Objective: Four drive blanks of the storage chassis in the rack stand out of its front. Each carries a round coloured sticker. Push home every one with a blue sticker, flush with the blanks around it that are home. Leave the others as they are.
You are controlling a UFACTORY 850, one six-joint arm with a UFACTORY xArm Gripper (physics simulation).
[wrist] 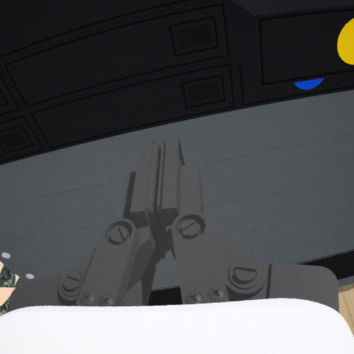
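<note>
The dark storage chassis (115, 62) crosses the top of the wrist view, with rows of outlined drive blanks. At the upper right, a blank with a yellow sticker (347, 42) stands out of the front, and its side face shows at its left. Just below it, the lower part of a blue sticker (308, 83) shows on another blank; its upper part is hidden behind the edge of the yellow-stickered blank. How far the blue-stickered blank stands out I cannot tell. My gripper (167, 162) is shut and empty, its tips below the chassis's lower edge and left of both stickers.
A grey-blue surface with thin lines (280, 160) lies below the chassis and behind my fingers. A black strip (327, 258) and a wood-coloured surface (346, 305) show at the lower right. A partly cut-off patterned object (7, 277) is at the lower left.
</note>
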